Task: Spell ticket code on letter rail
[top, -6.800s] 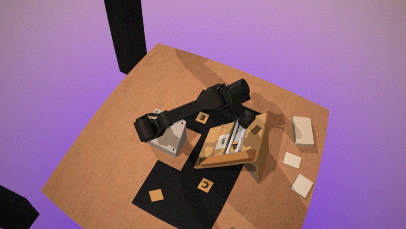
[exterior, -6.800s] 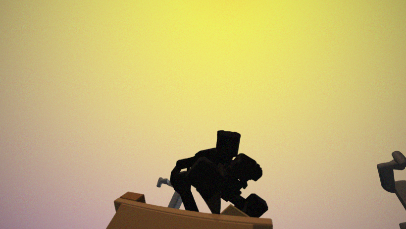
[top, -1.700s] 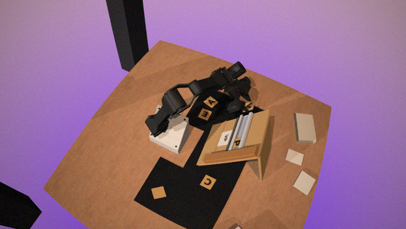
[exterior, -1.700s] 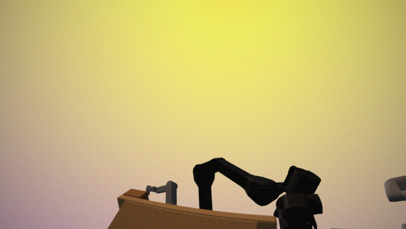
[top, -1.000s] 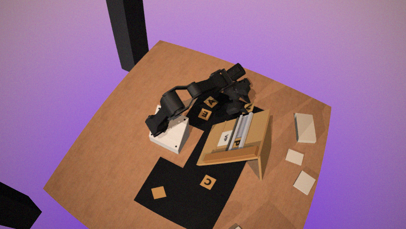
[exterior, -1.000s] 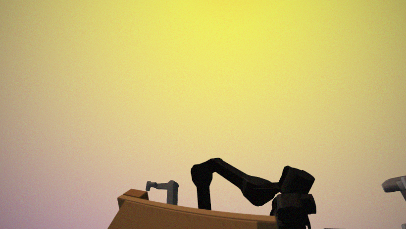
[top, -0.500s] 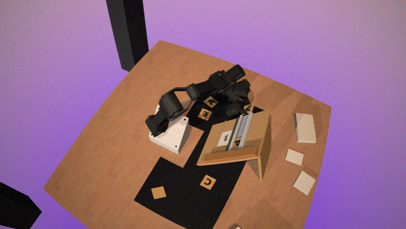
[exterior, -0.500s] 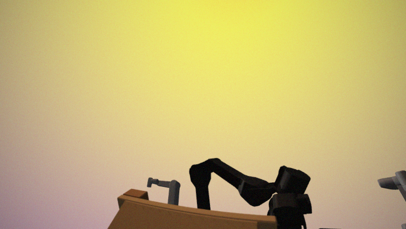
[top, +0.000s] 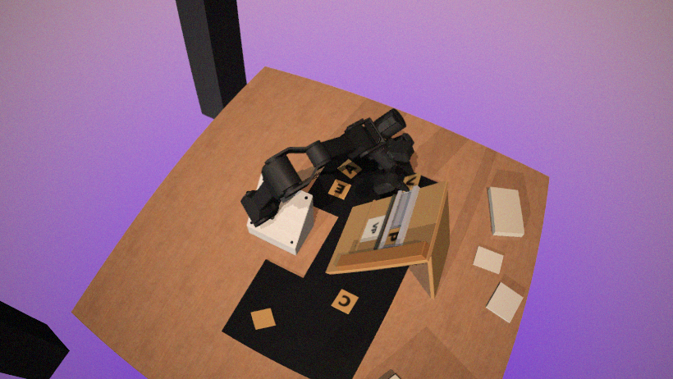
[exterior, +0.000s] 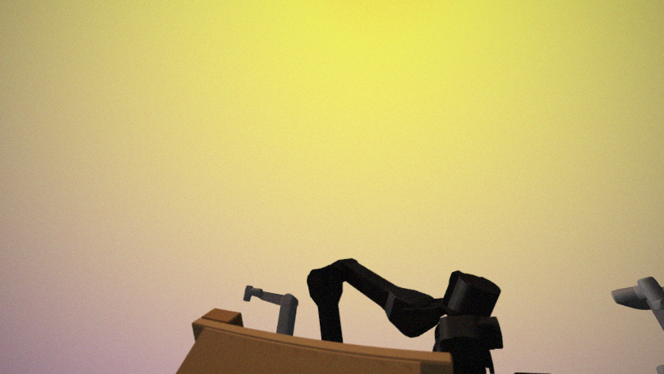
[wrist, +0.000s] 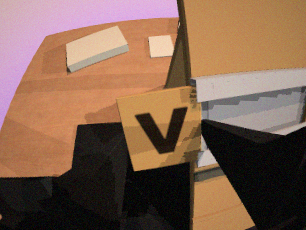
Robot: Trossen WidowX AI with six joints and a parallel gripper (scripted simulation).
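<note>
The p tile lies 3 cm ahead of my gripper tip and 18 cm to the right of it. From my gripper tip the other things lie so: v tile (right at my gripper tip); white ticket (4 cm behind, 14 cm to the right, 7 cm below); e tile (21 cm behind, 1 cm to the right, 17 cm below).
</note>
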